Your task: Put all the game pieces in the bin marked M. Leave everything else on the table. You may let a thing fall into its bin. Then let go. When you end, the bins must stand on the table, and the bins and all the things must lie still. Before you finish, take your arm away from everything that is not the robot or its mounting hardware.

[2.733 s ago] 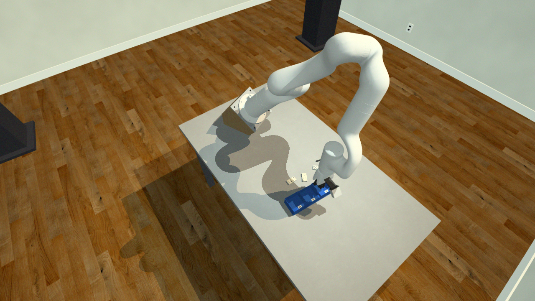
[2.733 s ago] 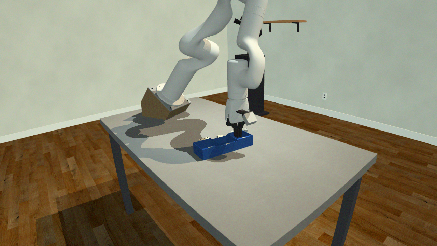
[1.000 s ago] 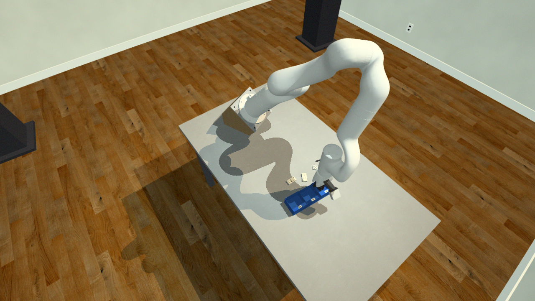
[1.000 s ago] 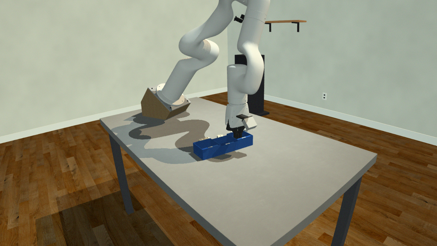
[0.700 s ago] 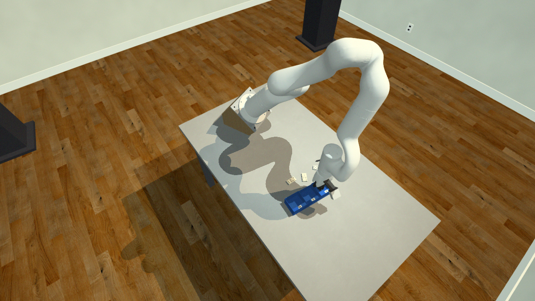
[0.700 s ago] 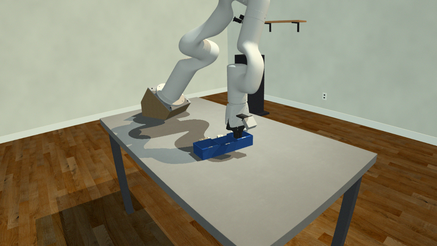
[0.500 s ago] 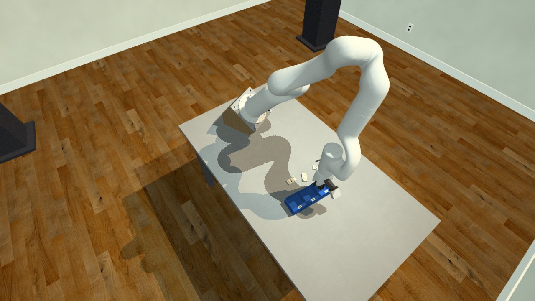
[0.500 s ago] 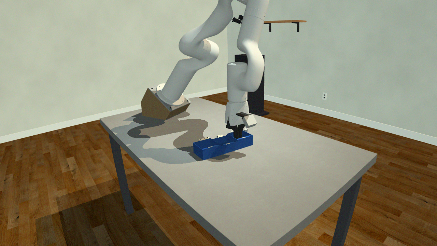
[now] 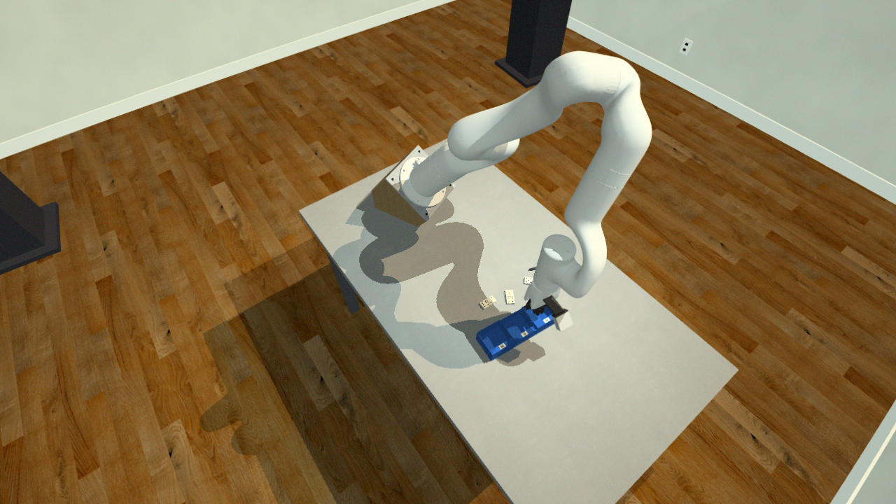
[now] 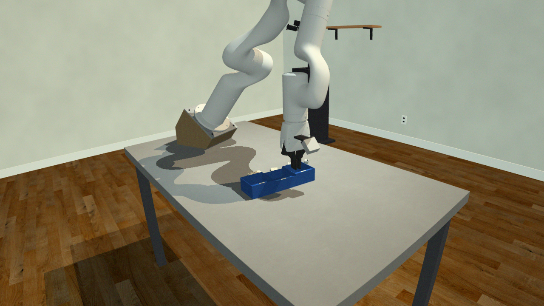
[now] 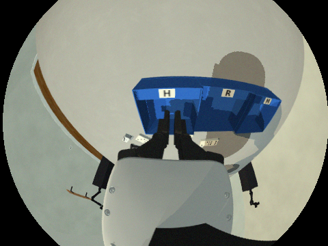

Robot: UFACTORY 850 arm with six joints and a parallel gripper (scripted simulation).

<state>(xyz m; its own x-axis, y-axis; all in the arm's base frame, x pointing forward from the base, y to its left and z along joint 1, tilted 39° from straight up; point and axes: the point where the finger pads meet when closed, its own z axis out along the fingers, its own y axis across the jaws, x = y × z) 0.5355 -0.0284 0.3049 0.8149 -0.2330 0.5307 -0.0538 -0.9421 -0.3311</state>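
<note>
Right now my hand is 110 mm past the white domino, 80 mm to the right of it and 60 mm above it. Also, from my hand: blue three-part bin (80 mm to the right, 40 mm below, 10 mm ahead); white part (130 mm to the left, 110 mm behind, 50 mm below); black bolt (150 mm behind, 120 mm to the left, 60 mm below).
</note>
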